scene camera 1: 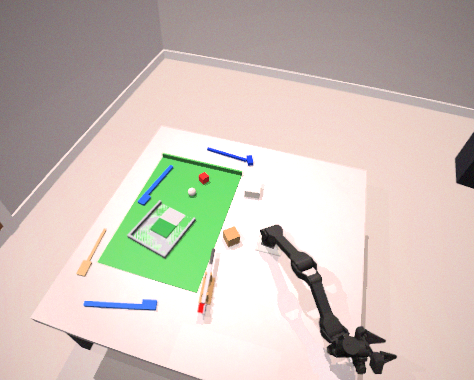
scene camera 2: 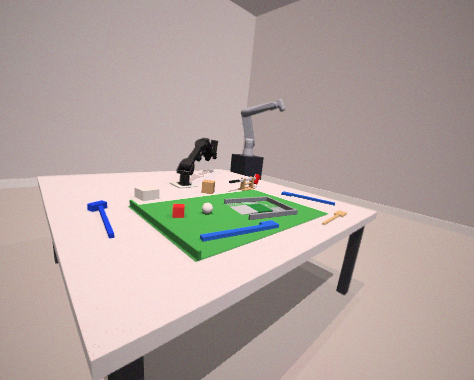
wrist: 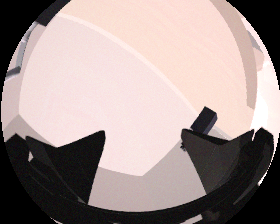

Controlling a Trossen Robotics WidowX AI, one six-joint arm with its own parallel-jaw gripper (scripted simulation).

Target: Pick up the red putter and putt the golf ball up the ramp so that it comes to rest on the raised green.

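Observation:
A grey frame (scene camera 2: 251, 208) is visible to me. My gripper (scene camera 1: 391, 348), visible also in the wrist view (wrist: 144, 134), is open and holds nothing.

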